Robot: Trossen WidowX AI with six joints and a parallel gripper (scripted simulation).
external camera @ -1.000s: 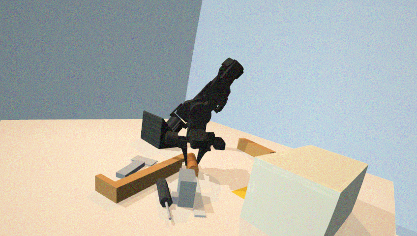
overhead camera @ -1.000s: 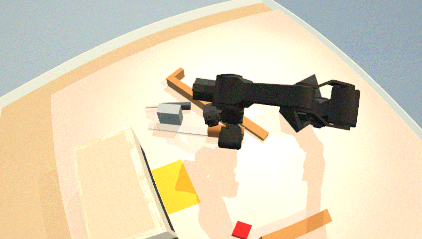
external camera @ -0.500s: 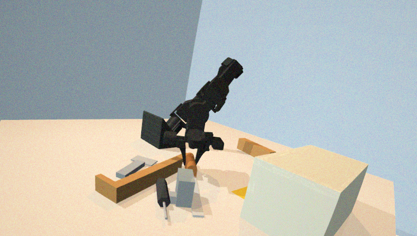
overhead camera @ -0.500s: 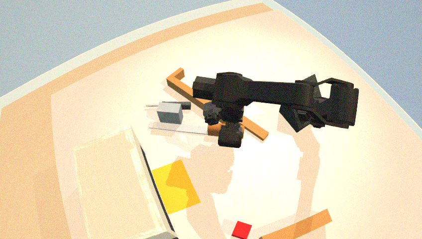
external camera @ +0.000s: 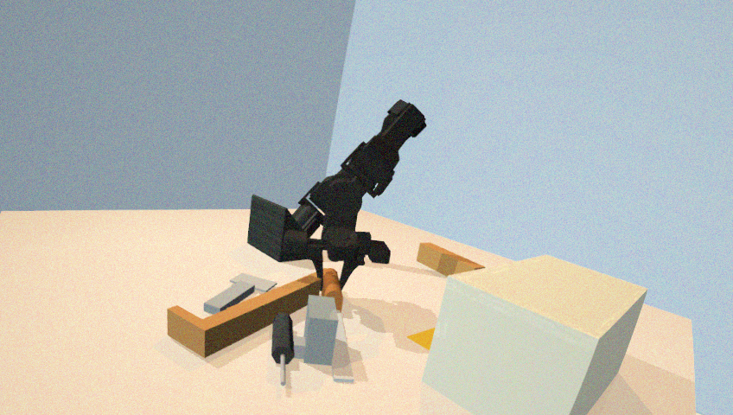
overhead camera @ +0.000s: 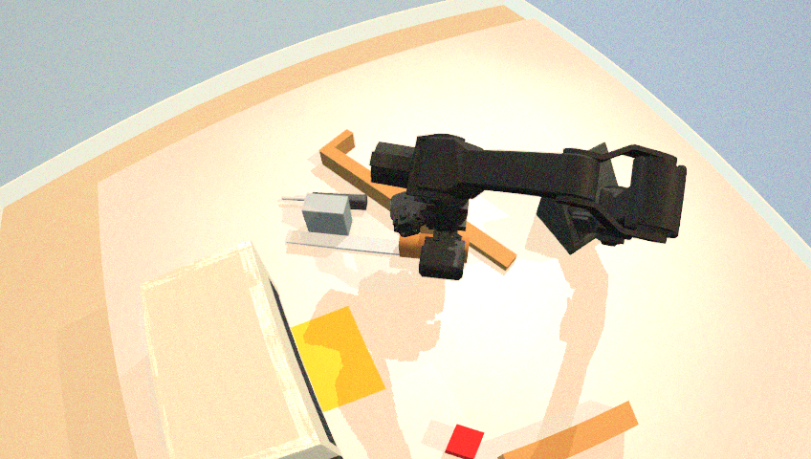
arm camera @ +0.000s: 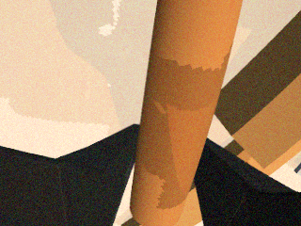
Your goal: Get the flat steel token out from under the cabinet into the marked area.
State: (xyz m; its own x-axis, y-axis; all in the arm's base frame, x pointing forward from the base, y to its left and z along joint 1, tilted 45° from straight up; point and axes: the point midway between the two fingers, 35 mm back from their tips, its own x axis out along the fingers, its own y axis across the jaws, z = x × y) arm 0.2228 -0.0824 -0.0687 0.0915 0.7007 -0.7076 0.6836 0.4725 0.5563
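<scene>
Now: the long orange bar 4 cm behind my gripper tip and 6 cm to the right of it. Round my gripper tip: dark-handled pin tool: 12 cm ahead, 22 cm to the right; then small grey cube: 12 cm ahead, 19 cm to the right; then grey block: 13 cm ahead, 16 cm to the right, 2 cm above.
</scene>
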